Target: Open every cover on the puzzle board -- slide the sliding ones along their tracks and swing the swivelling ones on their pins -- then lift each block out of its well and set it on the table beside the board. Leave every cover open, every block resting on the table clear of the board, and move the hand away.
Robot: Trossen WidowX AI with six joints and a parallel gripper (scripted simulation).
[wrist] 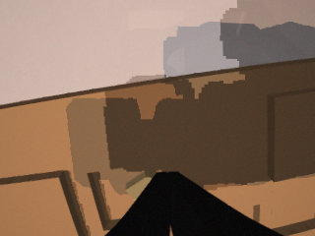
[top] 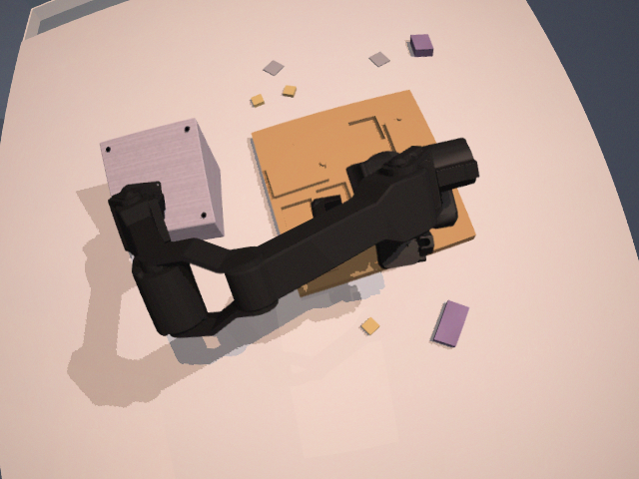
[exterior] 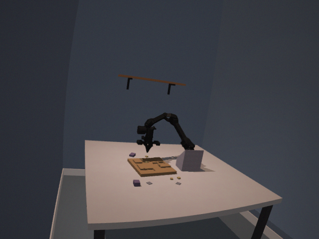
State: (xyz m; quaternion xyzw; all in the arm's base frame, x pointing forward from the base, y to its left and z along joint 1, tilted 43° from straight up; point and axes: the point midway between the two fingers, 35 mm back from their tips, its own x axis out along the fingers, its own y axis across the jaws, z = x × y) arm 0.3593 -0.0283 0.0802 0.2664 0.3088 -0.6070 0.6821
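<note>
The orange puzzle board is 10 cm to the left of my gripper tip, 6 cm below it and 2 cm behind it. The rest, counted from my gripper tip: flat purple block 13 cm to the right, 10 cm ahead, 7 cm below.
</note>
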